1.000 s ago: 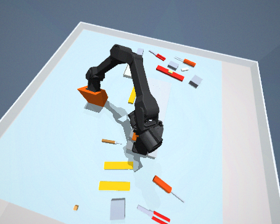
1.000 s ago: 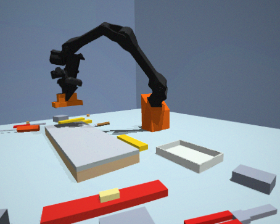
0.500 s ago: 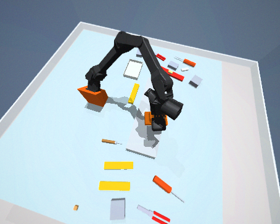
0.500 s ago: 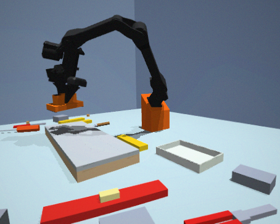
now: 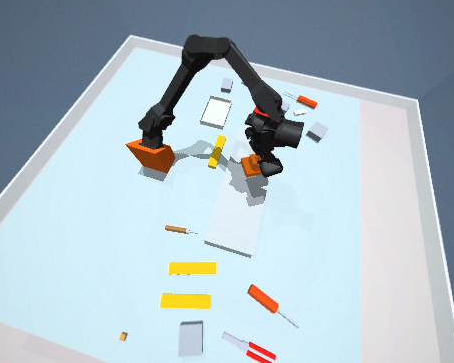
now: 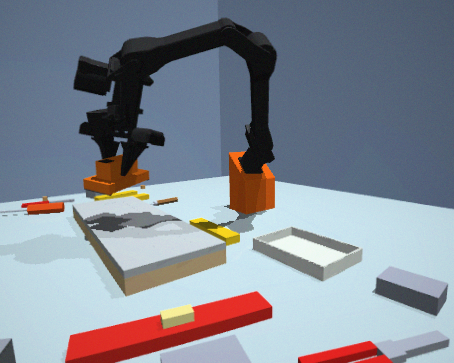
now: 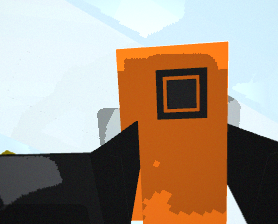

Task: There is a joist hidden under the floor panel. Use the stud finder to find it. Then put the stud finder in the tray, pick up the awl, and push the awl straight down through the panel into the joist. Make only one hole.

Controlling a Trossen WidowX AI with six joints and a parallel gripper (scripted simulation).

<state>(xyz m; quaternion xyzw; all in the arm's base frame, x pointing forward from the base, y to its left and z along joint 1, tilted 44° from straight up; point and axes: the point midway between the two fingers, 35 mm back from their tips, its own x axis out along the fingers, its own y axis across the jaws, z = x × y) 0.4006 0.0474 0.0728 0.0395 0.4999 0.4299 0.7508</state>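
My gripper tip is 290 mm past the white tray, 260 mm to the right of it and 140 mm above it. From my gripper tip the other things lie so: brown-handled awl (310 mm to the right, 180 mm behind, 140 mm below); red level (340 mm to the left, 140 mm below, 10 mm behind); orange stud finder (20 mm above, 10 mm to the left, 10 mm ahead).
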